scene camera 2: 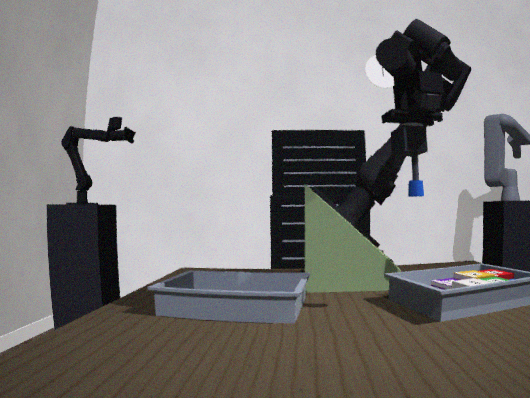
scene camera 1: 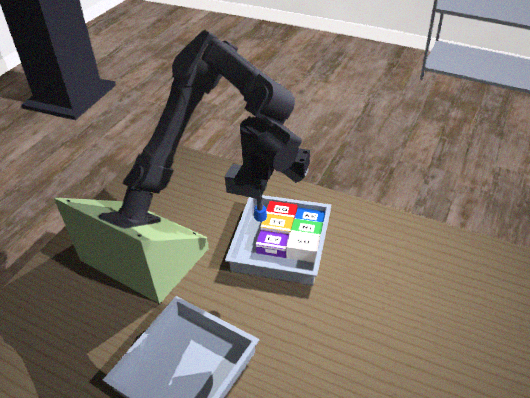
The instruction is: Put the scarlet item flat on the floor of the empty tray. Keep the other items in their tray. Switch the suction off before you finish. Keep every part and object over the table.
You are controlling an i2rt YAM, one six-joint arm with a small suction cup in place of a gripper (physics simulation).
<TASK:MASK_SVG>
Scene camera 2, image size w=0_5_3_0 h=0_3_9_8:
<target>grey tray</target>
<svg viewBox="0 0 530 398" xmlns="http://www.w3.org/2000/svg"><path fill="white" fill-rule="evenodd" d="M148 290L154 290L156 316L234 322L295 323L306 298L306 283L310 273L189 270L148 287Z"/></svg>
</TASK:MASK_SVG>
